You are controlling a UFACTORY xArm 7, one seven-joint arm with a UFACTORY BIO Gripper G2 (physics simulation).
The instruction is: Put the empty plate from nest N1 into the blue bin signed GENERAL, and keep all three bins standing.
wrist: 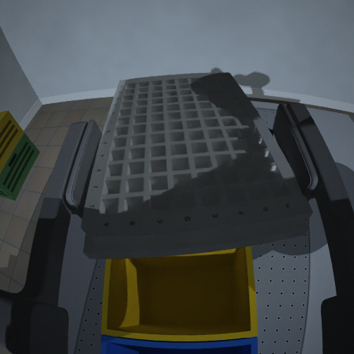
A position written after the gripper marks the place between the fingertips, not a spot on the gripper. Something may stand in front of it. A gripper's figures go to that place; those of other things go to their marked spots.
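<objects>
You've got the gripper (186, 120) at 11 cm from the lens, and there's a yellow bin (211, 295) that's 44 cm from the lens.
</objects>
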